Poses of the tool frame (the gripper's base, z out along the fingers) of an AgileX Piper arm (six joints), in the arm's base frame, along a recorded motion.
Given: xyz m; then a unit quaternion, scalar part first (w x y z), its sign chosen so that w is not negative.
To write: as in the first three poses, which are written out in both.
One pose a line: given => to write
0.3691 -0.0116 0.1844 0.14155 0.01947 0.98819 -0.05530 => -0.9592 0.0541 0.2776 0.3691; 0.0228 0.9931 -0.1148 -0.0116; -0.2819 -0.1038 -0.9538 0.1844; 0 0 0 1
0.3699 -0.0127 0.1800 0.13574 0.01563 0.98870 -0.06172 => -0.9627 0.0477 0.2665 0.3699; 0.0142 0.9919 -0.1263 -0.0127; -0.2703 -0.1178 -0.9555 0.1800; 0 0 0 1
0.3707 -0.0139 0.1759 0.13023 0.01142 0.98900 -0.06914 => -0.9658 0.0406 0.2560 0.3707; 0.0046 0.9902 -0.1397 -0.0139; -0.2592 -0.1338 -0.9565 0.1759; 0 0 0 1
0.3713 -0.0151 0.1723 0.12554 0.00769 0.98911 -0.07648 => -0.9684 0.0344 0.2472 0.3713; -0.0040 0.9882 -0.1532 -0.0151; -0.2495 -0.1494 -0.9568 0.1723; 0 0 0 1
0.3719 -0.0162 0.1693 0.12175 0.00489 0.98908 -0.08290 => -0.9703 0.0299 0.2400 0.3719; -0.0105 0.9862 -0.1652 -0.0162; -0.2417 -0.1628 -0.9566 0.1693; 0 0 0 1
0.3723 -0.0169 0.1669 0.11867 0.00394 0.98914 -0.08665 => -0.9718 0.0284 0.2341 0.3723; -0.0128 0.9850 -0.1724 -0.0169; -0.2354 -0.1705 -0.9568 0.1669; 0 0 0 1
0.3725 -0.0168 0.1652 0.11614 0.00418 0.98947 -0.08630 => -0.9730 0.0283 0.2291 0.3725; -0.0118 0.9851 -0.1718 -0.0168; -0.2306 -0.1698 -0.9581 0.1652; 0 0 0 1
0.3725 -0.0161 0.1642 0.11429 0.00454 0.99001 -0.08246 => -0.9738 0.0278 0.2255 0.3725; -0.0099 0.9864 -0.1643 -0.0161; -0.2270 -0.1622 -0.9603 0.1642; 0 0 0 1
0.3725 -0.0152 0.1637 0.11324 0.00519 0.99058 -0.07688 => -0.9743 0.0277 0.2235 0.3725; -0.0071 0.9881 -0.1535 -0.0152; -0.2251 -0.1511 -0.9625 0.1637; 0 0 0 1
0.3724 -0.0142 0.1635 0.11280 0.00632 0.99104 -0.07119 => -0.9745 0.0286 0.2227 0.3724; -0.0035 0.9898 -0.1425 -0.0142; -0.2245 -0.1397 -0.9644 0.1635; 0 0 0 1
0.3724 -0.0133 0.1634 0.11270 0.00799 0.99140 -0.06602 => -0.9745 0.0307 0.2224 0.3724; 0.0010 0.9912 -0.1327 -0.0133; -0.2245 -0.1291 -0.9659 0.1634; 0 0 0 1
